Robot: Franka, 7 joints.
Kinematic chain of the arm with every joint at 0, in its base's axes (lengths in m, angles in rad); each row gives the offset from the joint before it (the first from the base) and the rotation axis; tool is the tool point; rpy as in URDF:
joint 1: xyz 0 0 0.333 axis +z
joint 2: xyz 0 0 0 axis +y
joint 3: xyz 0 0 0.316 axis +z
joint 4: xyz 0.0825 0 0 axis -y
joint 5: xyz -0.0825 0 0.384 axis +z
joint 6: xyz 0 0 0 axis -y
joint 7: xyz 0.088 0 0 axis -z
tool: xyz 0 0 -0.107 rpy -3.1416 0 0
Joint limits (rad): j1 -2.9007..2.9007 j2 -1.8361..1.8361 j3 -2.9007..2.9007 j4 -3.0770..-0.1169 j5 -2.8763..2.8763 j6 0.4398..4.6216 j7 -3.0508..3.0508
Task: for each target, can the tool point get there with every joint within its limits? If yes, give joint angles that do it. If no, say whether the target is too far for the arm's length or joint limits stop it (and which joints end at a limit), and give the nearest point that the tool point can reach.
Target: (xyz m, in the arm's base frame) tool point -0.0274 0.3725 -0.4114
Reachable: no: joint limits stop it (at a limit: joint 2) | nearest point -0.0268 0.3637 -0.3545 | short by 0.058 m
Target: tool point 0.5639 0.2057 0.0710
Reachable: yes | joints -0.0228 1.1420 0.6665 -1.7319 -2.0873 1.0253 1.4531
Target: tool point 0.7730 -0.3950 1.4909
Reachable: no: too far | nearest point 0.4582 -0.2342 1.0194 | short by 0.589 m
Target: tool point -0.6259 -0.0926 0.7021
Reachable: yes | joints 1.0388 -1.4406 1.1009 -1.4622 1.7679 2.8894 0.6451
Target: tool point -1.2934 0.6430 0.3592
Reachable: no: too far | nearest point -0.7681 0.3818 0.3486 | short by 0.587 m
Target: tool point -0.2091 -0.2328 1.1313
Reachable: yes | joints 0.3815 -0.5338 -0.7499 -0.4514 -0.4481 2.6375 -2.3298
